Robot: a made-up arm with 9 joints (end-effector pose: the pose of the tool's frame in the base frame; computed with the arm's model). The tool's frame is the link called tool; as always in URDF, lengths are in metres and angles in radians.
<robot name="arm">
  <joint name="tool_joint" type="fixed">
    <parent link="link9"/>
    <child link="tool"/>
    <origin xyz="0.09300 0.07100 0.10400" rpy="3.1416 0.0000 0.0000"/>
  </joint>
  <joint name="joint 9" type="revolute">
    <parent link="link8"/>
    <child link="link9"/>
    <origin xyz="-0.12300 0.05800 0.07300" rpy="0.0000 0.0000 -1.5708"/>
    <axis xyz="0 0 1"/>
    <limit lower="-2.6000" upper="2.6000" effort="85" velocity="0.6"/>
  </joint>
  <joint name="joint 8" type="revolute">
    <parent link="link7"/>
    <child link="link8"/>
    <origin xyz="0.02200 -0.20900 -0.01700" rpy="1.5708 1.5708 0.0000"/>
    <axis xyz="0 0 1"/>
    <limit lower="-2.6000" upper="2.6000" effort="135" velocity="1.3"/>
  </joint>
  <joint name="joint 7" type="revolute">
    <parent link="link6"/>
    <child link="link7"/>
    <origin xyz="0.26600 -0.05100 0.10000" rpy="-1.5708 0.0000 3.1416"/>
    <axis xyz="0 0 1"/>
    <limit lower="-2.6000" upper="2.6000" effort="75" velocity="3.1"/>
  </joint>
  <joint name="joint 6" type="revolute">
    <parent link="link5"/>
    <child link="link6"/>
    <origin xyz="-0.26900 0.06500 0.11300" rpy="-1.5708 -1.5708 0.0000"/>
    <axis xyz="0 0 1"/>
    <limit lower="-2.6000" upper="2.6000" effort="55" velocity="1.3"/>
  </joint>
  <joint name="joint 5" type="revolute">
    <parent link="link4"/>
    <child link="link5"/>
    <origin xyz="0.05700 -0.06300 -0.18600" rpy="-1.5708 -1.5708 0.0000"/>
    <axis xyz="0 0 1"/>
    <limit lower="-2.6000" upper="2.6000" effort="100" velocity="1.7"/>
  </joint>
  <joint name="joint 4" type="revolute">
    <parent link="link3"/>
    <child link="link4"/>
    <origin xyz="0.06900 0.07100 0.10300" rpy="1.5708 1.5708 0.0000"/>
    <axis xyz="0 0 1"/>
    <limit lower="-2.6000" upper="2.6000" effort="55" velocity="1.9"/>
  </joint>
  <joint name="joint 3" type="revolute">
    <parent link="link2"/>
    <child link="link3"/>
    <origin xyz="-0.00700 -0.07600 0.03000" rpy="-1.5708 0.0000 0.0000"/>
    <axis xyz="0 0 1"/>
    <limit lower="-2.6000" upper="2.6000" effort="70" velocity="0.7"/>
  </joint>
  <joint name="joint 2" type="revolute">
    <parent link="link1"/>
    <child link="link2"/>
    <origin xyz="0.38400 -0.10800 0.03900" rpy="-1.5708 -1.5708 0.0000"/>
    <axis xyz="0 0 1"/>
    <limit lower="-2.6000" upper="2.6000" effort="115" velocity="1"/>
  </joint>
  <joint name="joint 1" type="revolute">
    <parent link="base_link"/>
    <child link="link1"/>
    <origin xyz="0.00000 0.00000 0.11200" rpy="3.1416 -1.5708 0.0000"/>
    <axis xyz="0 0 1"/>
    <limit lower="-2.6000" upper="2.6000" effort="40" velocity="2.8"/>
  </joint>
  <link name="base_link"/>
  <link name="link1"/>
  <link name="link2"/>
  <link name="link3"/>
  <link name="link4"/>
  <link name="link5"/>
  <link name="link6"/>
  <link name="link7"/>
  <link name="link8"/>
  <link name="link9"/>
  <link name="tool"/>
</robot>
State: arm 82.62 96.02 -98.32 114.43 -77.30 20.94 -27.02 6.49 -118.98
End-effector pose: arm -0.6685 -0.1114 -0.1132 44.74 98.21 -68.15
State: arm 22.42 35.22 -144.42 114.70 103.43 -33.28 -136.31 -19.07 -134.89
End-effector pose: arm 0.5196 0.1126 1.1267 130.94 -17.97 36.30
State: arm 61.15 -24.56 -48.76 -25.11 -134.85 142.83 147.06 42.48 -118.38
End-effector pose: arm 0.2154 0.0244 0.2208 69.92 23.58 -20.38
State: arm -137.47 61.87 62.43 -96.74 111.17 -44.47 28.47 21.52 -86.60
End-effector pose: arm -0.0101 -0.5733 -0.6824 -44.30 85.85 29.68
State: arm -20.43 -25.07 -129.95 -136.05 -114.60 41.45 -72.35 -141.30 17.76
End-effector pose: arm -0.0585 0.1561 -0.0517 8.11 33.32 94.39
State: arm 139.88 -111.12 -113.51 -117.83 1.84 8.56 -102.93 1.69 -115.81
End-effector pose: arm -0.7601 -0.0328 0.3642 92.76 66.30 124.89
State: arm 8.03 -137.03 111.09 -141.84 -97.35 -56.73 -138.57 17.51 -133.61
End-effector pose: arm 0.5390 -0.5476 -0.0692 -89.69 28.45 72.40
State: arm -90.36 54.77 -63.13 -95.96 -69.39 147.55 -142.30 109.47 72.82
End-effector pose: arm 0.0202 0.8927 0.0260 32.88 -121.94 87.84
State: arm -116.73 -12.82 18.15 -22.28 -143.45 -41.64 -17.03 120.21 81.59
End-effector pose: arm 0.4856 0.3177 0.3580 -74.93 -108.49 89.13
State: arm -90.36 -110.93 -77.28 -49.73 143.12 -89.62 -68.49 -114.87 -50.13
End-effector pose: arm 0.5249 0.1671 0.7566 110.08 -92.23 -32.22
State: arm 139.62 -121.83 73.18 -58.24 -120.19 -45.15 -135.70 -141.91 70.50
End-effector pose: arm -0.4562 -0.4549 -0.6489 -5.44 35.12 51.68
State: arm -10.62 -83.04 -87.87 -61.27 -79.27 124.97 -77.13 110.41 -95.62
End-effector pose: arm 0.5034 0.0866 0.4072 -145.68 23.79 81.38
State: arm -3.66 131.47 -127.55 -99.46 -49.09 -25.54 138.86 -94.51 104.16
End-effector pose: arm -0.1570 -0.1443 0.8937 -40.83 59.93 72.05
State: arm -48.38 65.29 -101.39 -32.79 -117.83 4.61 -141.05 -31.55 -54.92
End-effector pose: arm 0.7115 -0.0689 0.4207 -157.90 12.47 82.28
